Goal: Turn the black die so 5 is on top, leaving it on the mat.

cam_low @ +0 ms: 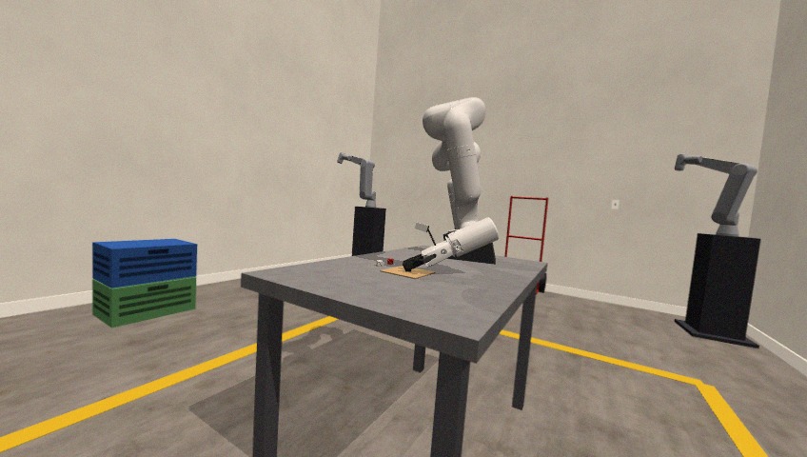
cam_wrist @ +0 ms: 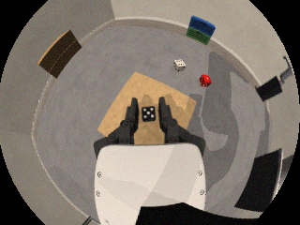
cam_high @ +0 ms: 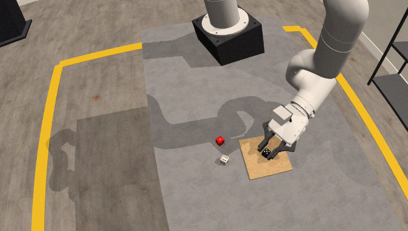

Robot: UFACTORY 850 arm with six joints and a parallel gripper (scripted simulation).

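Right now the black die is 1 cm below my hand. The rest, counted from my hand: white die (13 cm to the right, 2 cm below, 2 cm behind); then mat (3 cm below); then red die (12 cm to the right, 9 cm behind, 2 cm below).
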